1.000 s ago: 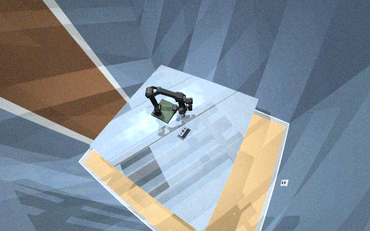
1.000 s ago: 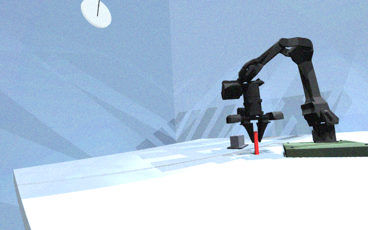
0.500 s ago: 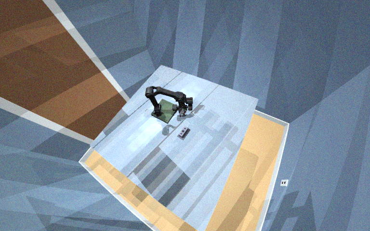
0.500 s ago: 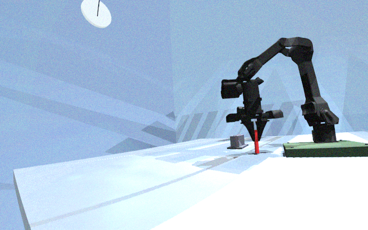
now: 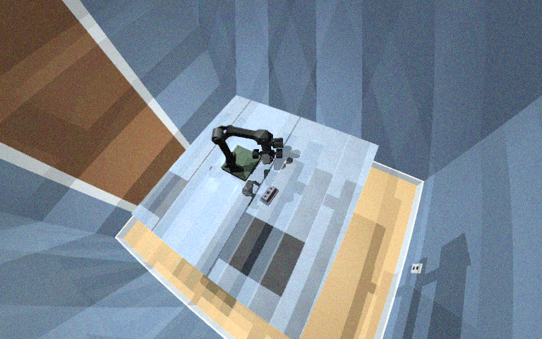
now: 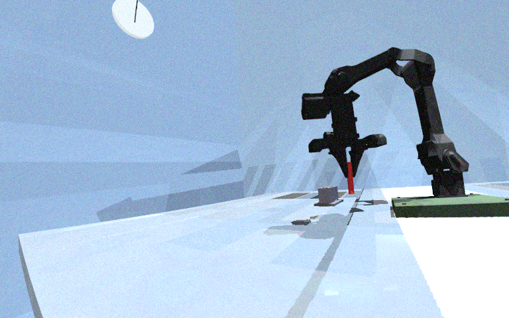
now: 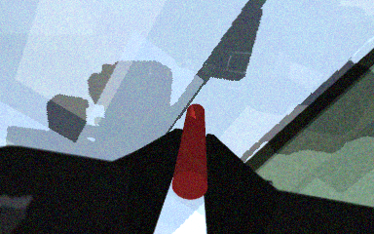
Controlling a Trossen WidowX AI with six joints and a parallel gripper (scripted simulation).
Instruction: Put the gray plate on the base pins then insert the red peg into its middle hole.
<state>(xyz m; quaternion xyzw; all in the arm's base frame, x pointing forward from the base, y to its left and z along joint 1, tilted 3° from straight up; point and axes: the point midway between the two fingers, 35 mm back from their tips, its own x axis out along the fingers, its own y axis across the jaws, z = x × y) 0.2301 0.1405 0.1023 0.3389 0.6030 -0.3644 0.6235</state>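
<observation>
Now: the gray plate 18 cm to the right of my gripper tip, 11 cm ahead of it and 4 cm below it. From my gripper tip the other things lie so: red peg right at my gripper tip; then base 18 cm to the right, 11 cm ahead, 8 cm below.
</observation>
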